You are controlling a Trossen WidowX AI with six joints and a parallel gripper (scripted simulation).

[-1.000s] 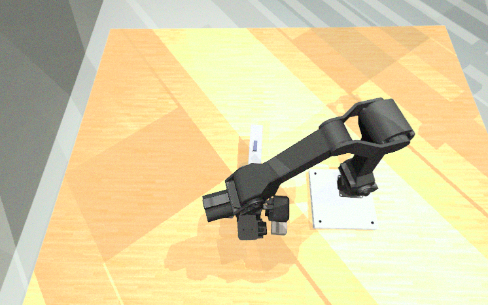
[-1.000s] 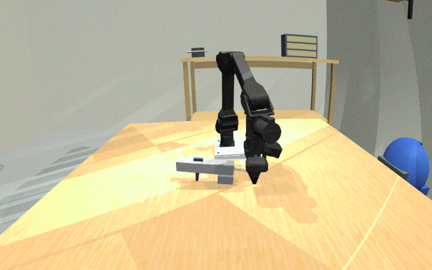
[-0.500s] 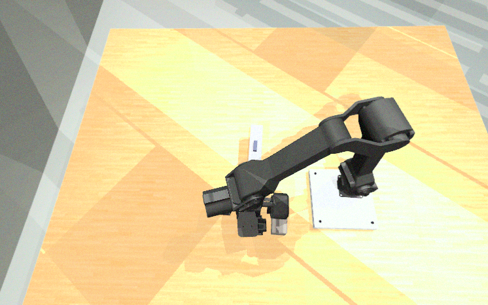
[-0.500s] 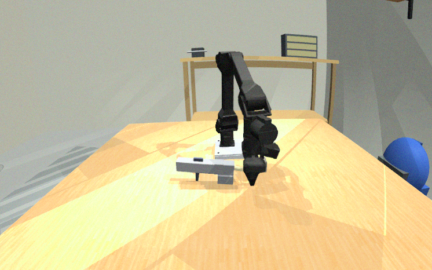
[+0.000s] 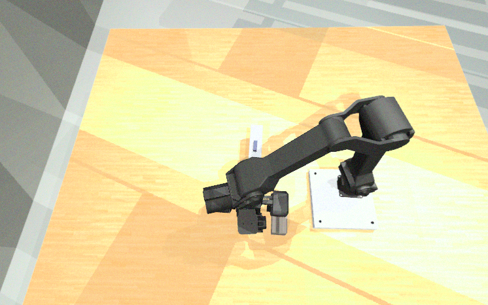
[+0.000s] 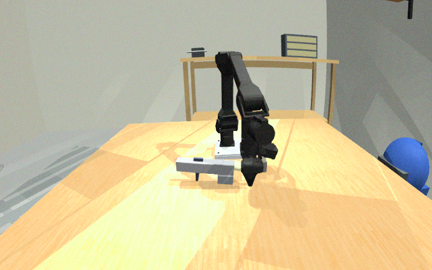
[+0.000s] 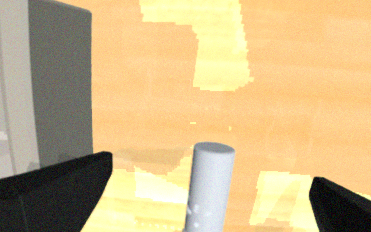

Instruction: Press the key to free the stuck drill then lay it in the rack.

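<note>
Now: the drill 4 cm to the right of my gripper tip and 4 cm above it. Round my gripper tip: grey rack 8 cm behind, 3 cm to the left, 1 cm above; dark key 16 cm to the right, 4 cm above; grey housing 14 cm to the right, 4 cm above.
</note>
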